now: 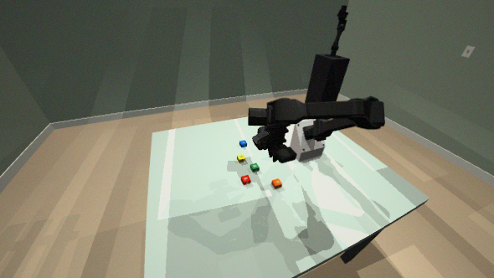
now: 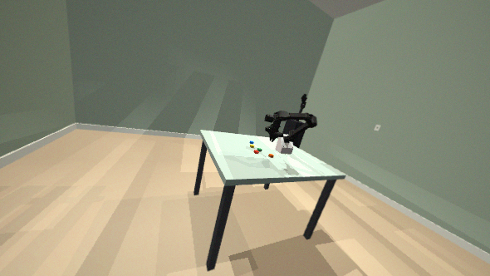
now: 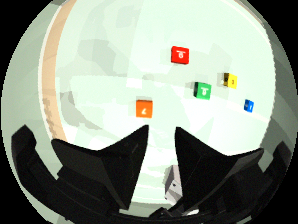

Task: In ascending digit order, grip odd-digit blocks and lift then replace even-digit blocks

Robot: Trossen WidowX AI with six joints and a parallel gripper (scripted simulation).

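Right now the orange block is 2 cm behind my gripper tip, 3 cm to the left of it and 12 cm below it. Also, from my gripper tip: yellow block 7 cm ahead, 17 cm to the right, 12 cm below; then green block 3 cm ahead, 9 cm to the right, 12 cm below; then red block 9 cm ahead, 3 cm to the right, 12 cm below.
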